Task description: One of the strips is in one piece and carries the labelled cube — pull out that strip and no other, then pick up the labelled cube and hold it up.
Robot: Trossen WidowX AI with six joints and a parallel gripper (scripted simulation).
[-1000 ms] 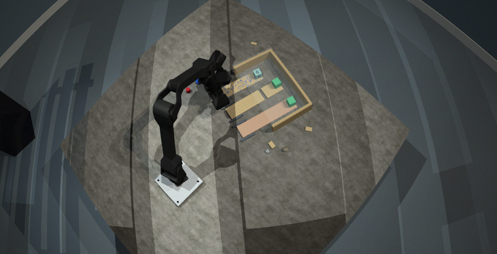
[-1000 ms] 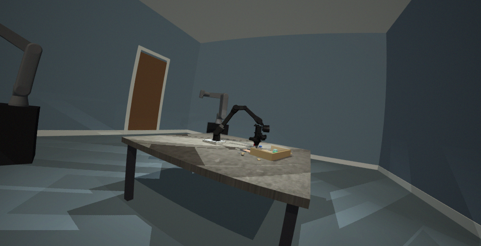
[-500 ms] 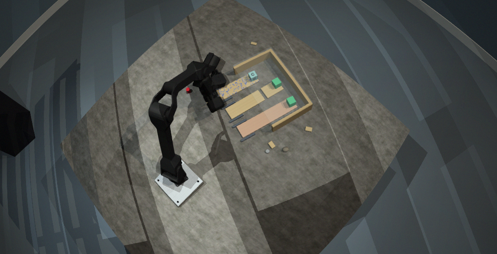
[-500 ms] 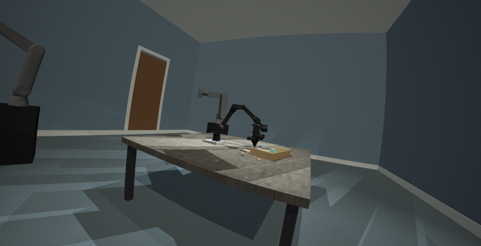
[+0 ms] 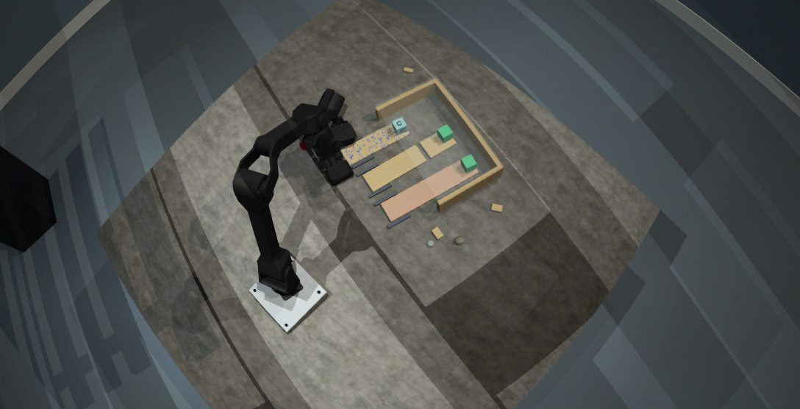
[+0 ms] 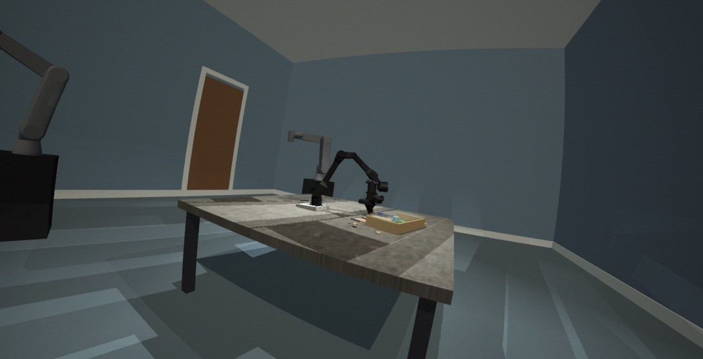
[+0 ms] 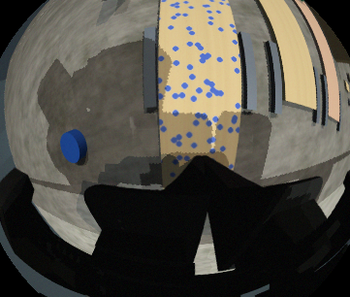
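The small red thing is 4 cm behind my gripper tip, 10 cm to the left of it and 1 cm above it. Round my gripper tip: brown disc: 13 cm ahead, 37 cm to the right; blue disc: 3 cm ahead, 11 cm to the left.
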